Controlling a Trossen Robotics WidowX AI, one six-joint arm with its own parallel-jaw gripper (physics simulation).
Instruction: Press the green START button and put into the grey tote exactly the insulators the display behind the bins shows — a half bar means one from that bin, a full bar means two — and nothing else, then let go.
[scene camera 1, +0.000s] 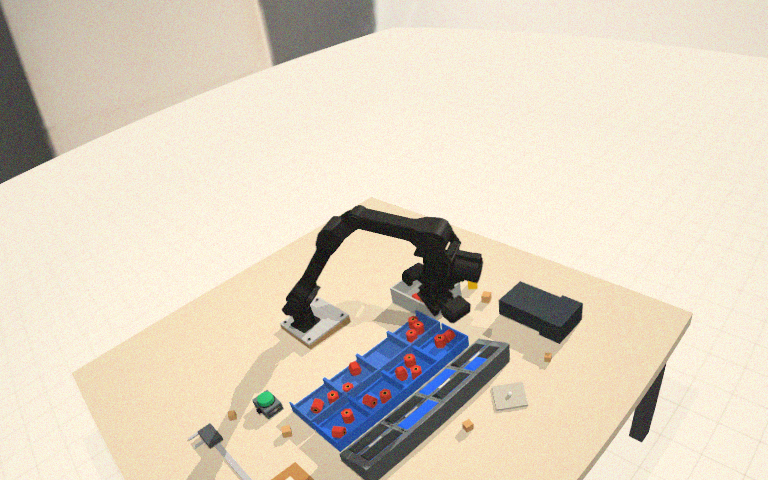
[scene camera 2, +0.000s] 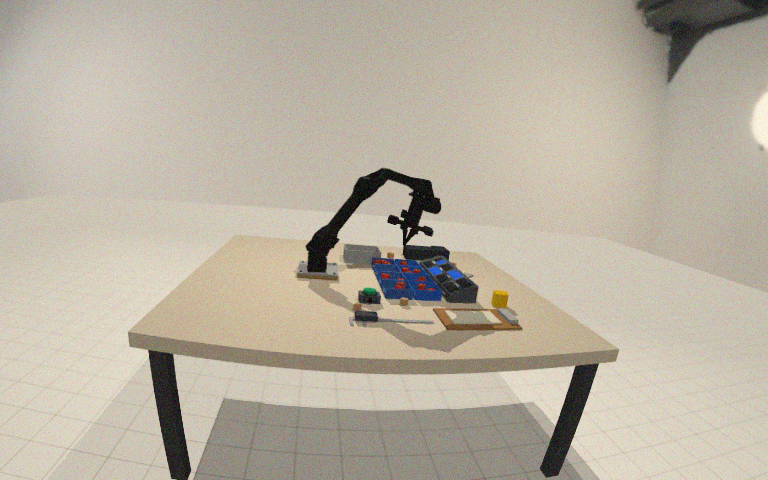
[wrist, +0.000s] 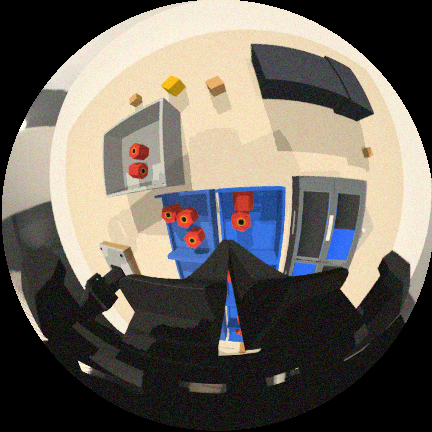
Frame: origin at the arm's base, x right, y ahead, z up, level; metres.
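Seen in the pictures: gripper, fingertip midpoint: (scene camera 1: 435, 314) (scene camera 2: 403, 245) (wrist: 226, 244); arm's base, origin of the base link: (scene camera 1: 305, 322) (scene camera 2: 316, 269) (wrist: 119, 273).
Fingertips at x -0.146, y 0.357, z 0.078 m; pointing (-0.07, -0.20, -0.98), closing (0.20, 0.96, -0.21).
Pixels of each thing's top centre, then the offset from my fingertips to it. "spot": a spot on its surface instead.
- red insulator, middle of its top: (wrist: 240, 221) (scene camera 1: 439, 337) dx +0.004, dy +0.009, dz -0.069 m
- grey tote, middle of its top: (wrist: 124, 151) (scene camera 1: 424, 285) (scene camera 2: 362, 248) dx -0.129, dy -0.144, dz -0.046 m
- green START button, middle of its top: (scene camera 1: 264, 396) (scene camera 2: 370, 288) dx +0.409, dy -0.209, dz -0.060 m
- dark box, middle of its top: (wrist: 320, 67) (scene camera 1: 539, 301) (scene camera 2: 426, 247) dx -0.217, dy +0.174, dz -0.044 m
- yellow block, middle of its top: (wrist: 169, 81) dx -0.247, dy -0.066, dz -0.074 m
- caliper-like tool, middle of its top: (scene camera 1: 218, 453) (scene camera 2: 393, 316) dx +0.589, dy -0.176, dz -0.081 m
- clipboard, surface spot: (scene camera 2: 444, 320) spot: dx +0.586, dy -0.025, dz -0.094 m
- pale plate, middle of its top: (scene camera 1: 509, 395) (wrist: 361, 229) dx +0.059, dy +0.252, dz -0.095 m
My gripper (scene camera 1: 434, 313) (scene camera 2: 404, 243) (wrist: 226, 244) is shut and empty, pointing down above the blue bins (scene camera 1: 379, 357) (scene camera 2: 399, 294) (wrist: 252, 188). In the wrist view, one red insulator (wrist: 241, 221) and another insulator (wrist: 243, 201) lie in the far right bin, just beyond my fingertips. Three insulators lie in the far left bin. The grey tote (scene camera 1: 399, 300) (scene camera 2: 361, 255) (wrist: 172, 150) holds two red insulators, one (wrist: 138, 151) beside the other (wrist: 138, 170). The display (scene camera 1: 441, 410) (scene camera 2: 464, 293) (wrist: 325, 185) shows three blue bars; the one nearest the far end is half. The green START button (scene camera 1: 265, 398) (scene camera 2: 369, 291) stands near the bins.
A dark box (scene camera 1: 538, 308) (scene camera 2: 425, 252) (wrist: 305, 75) stands beyond the display. A yellow block (wrist: 173, 86) and small wooden cubes lie around the tote and bins. A caliper-like tool (scene camera 1: 210, 435) (scene camera 2: 365, 316), a clipboard (scene camera 2: 444, 320) and a pale plate (scene camera 1: 508, 399) lie on the table.
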